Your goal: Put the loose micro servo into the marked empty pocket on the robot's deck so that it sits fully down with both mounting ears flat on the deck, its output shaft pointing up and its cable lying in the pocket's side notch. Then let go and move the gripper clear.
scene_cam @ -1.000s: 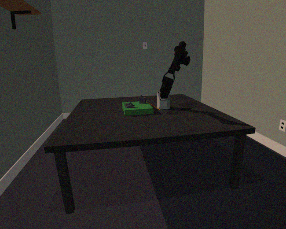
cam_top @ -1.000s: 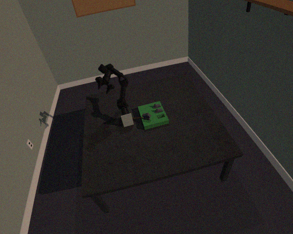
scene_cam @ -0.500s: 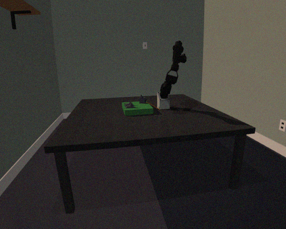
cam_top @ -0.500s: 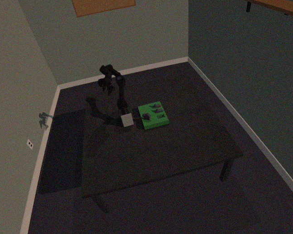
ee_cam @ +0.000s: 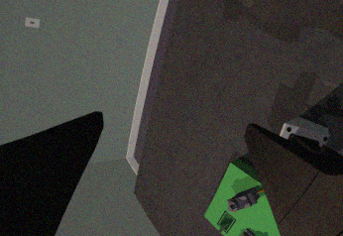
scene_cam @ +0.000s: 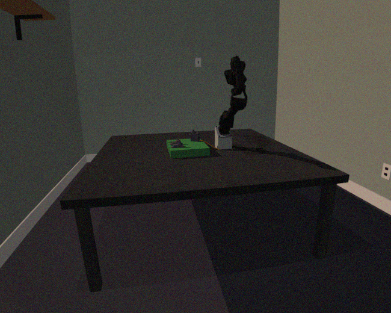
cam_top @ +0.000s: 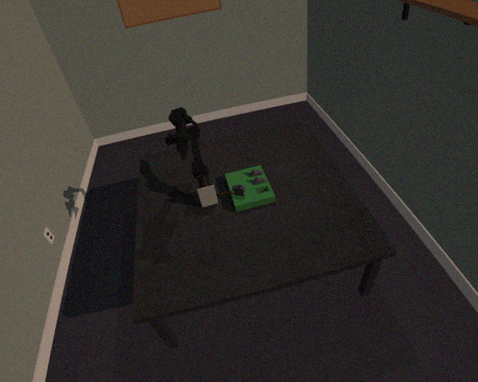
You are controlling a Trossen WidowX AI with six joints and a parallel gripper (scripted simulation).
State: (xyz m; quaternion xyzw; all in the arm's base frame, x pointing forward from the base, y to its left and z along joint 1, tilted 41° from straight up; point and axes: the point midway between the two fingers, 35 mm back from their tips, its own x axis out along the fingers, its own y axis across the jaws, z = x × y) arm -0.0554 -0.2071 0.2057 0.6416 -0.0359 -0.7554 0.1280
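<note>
The green deck lies 280 mm ahead of my gripper tip, 50 mm to the left of it and 370 mm below it.
</note>
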